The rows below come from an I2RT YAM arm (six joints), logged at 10 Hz.
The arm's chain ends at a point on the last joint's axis. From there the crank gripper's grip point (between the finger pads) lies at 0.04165 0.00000 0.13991 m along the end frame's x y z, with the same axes.
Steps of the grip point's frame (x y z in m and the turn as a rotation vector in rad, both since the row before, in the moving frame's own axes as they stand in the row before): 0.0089, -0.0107, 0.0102, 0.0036, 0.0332, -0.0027; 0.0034, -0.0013, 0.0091, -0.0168, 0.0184, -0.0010; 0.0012, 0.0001, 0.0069, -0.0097, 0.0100, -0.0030; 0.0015, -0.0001, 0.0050, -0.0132, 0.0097, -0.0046; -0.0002, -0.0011, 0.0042, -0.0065, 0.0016, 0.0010; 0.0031, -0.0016, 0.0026, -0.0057, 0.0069, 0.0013; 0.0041, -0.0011, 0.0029, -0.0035, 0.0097, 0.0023
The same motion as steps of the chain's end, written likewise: 0.0043, -0.0101, 0.0117, 0.0036, 0.0332, -0.0027; 0.0008, -0.0036, 0.0099, -0.0168, 0.0184, -0.0010; -0.0002, -0.0011, 0.0073, -0.0097, 0.0100, -0.0030; 0.0001, -0.0017, 0.0054, -0.0132, 0.0097, -0.0046; -0.0004, -0.0021, 0.0043, -0.0065, 0.0016, 0.0010; 0.0021, -0.0025, 0.0029, -0.0057, 0.0069, 0.0013; 0.0027, -0.0017, 0.0033, -0.0035, 0.0097, 0.0023
